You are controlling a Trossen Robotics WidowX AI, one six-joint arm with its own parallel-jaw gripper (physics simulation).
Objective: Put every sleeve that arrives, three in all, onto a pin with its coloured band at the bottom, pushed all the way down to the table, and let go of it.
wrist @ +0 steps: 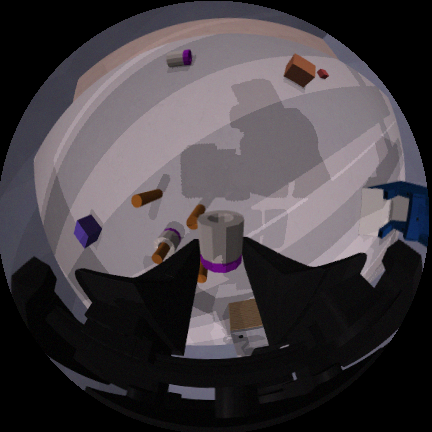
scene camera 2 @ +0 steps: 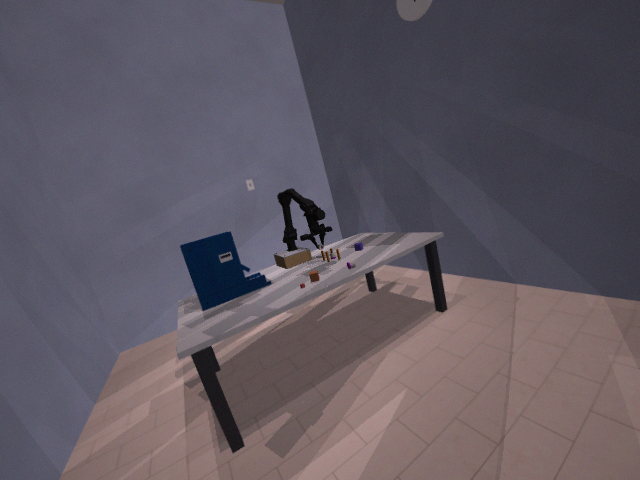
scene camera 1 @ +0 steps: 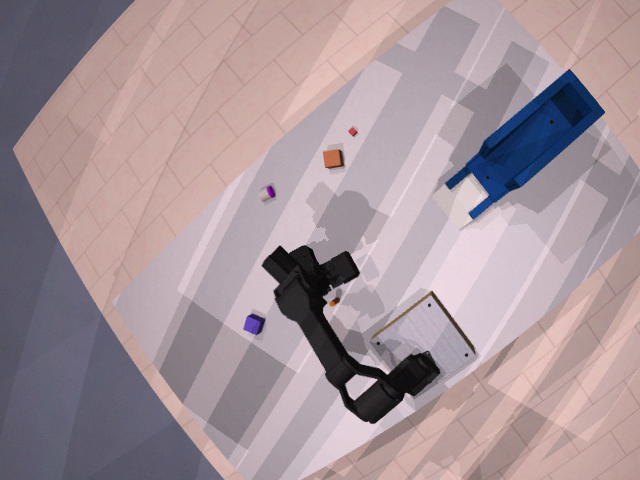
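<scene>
My gripper [wrist: 220, 243] [scene camera 2: 321, 245] is shut on a grey sleeve [wrist: 220, 239], above the table. Its grey open end faces the wrist camera; its purple band is at the far end. Its exact tilt is hard to tell. Several orange pins stand below: one pin [wrist: 147, 198] at left, one pin [wrist: 195, 217] beside the held sleeve, one pin [wrist: 202, 275] partly hidden behind it. A second sleeve [wrist: 168, 240] [scene camera 2: 332, 256] is around another pin [wrist: 160, 253], band at the table end. A third sleeve [scene camera 1: 266, 193] [scene camera 2: 352, 265] [wrist: 176, 59] lies on its side near the table's far edge.
An orange block [scene camera 1: 332, 158] [scene camera 2: 314, 276] [wrist: 300, 71] and small red cube [scene camera 1: 352, 131] [wrist: 323, 74] lie beyond the pins. A purple cube [scene camera 1: 253, 324] [scene camera 2: 358, 246] [wrist: 87, 230] lies left. A blue chute [scene camera 1: 537, 149] [scene camera 2: 211, 273] and a brown-sided box [scene camera 1: 431, 338] [scene camera 2: 293, 259] [wrist: 245, 316] stand right.
</scene>
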